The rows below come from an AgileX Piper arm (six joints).
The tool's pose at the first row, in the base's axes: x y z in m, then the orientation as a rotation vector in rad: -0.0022, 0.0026, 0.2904, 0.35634, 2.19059, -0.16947
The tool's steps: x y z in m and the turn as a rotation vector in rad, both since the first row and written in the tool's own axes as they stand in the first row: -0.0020, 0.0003, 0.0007, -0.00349, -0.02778, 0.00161; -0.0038, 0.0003, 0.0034, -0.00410, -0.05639, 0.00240; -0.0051, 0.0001, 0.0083, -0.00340, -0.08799, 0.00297; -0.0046, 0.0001, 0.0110, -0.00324, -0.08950, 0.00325; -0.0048, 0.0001, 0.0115, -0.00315, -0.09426, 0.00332; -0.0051, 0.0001, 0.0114, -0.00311, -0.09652, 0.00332; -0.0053, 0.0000, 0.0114, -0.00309, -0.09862, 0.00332; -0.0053, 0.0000, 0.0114, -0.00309, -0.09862, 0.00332; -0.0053, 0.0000, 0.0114, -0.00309, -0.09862, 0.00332
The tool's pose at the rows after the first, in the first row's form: -0.0004, 0.0023, 0.2916, 0.35181, 2.16291, -0.16874; 0.0026, 0.0013, 0.2914, 0.34786, 2.13455, -0.17170; 0.0070, -0.0003, 0.2895, 0.34392, 2.10326, -0.17654; 0.0088, -0.0009, 0.2875, 0.34408, 2.10171, -0.17677; 0.0093, -0.0011, 0.2873, 0.34346, 2.09700, -0.17749; 0.0094, -0.0011, 0.2876, 0.34312, 2.09477, -0.17784; 0.0095, -0.0012, 0.2878, 0.34281, 2.09270, -0.17815; 0.0095, -0.0012, 0.2878, 0.34281, 2.09270, -0.17815; 0.0095, -0.0012, 0.2878, 0.34281, 2.09270, -0.17815
